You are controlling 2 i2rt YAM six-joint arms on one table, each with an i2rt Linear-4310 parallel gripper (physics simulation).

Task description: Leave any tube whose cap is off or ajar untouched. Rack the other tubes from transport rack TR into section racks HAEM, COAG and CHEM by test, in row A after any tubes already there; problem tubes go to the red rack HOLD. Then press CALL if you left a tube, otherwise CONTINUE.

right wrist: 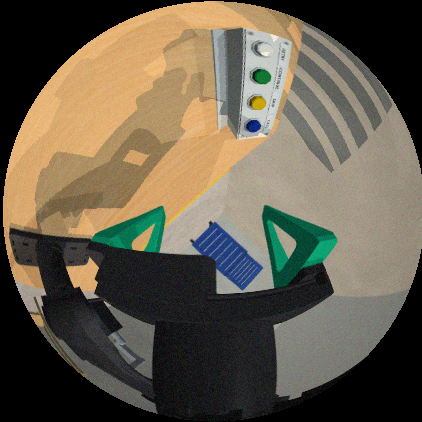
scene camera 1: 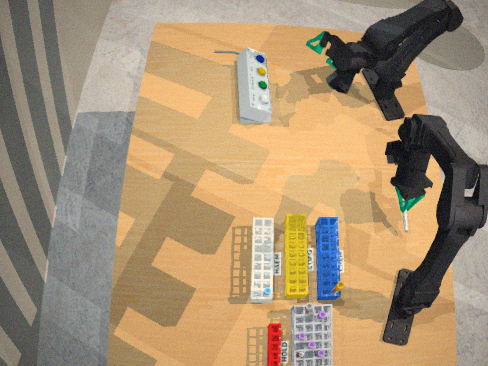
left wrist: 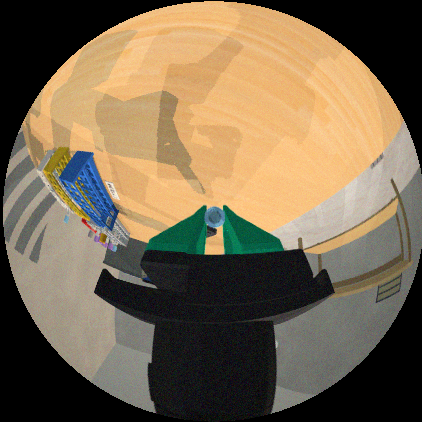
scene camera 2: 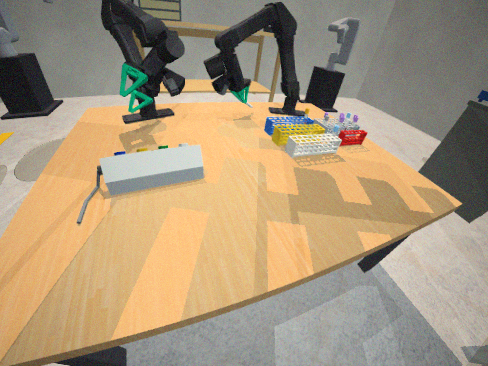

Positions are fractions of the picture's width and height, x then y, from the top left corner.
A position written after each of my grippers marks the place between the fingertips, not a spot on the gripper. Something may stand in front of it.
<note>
My right gripper (scene camera 2: 0.26, 0.29) is open and holds nothing. Also in view: my left gripper (scene camera 1: 0.83, 0.58) and a grey button box (scene camera 2: 0.25, 0.47).
My left gripper is seen too in the left wrist view (left wrist: 0.51, 0.50). My right gripper shows as well in the right wrist view (right wrist: 0.51, 0.50). The grey button box shows as well in the right wrist view (right wrist: 0.59, 0.16).
</note>
